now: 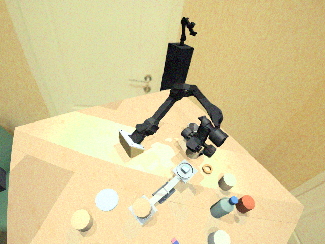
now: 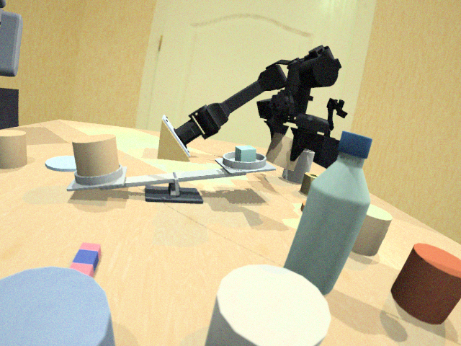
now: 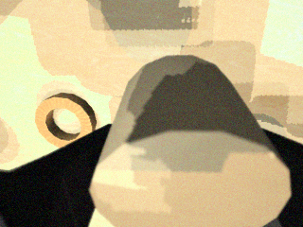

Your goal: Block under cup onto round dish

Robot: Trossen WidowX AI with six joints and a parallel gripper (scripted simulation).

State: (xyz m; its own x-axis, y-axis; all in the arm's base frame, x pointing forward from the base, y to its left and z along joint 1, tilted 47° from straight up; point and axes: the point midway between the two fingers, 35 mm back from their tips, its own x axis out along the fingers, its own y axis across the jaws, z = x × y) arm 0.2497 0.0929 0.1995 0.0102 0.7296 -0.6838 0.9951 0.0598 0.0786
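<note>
The teal block is 11 cm to the right of my gripper tip and 5 cm ahead of it. From my gripper tip the other things lie so: red cylinder: 38 cm ahead, 5 cm below, 4 cm to the left; teal bottle: 28 cm ahead, 9 cm to the right, 3 cm above; small balance: 23 cm to the right, 7 cm ahead, 6 cm below.
</note>
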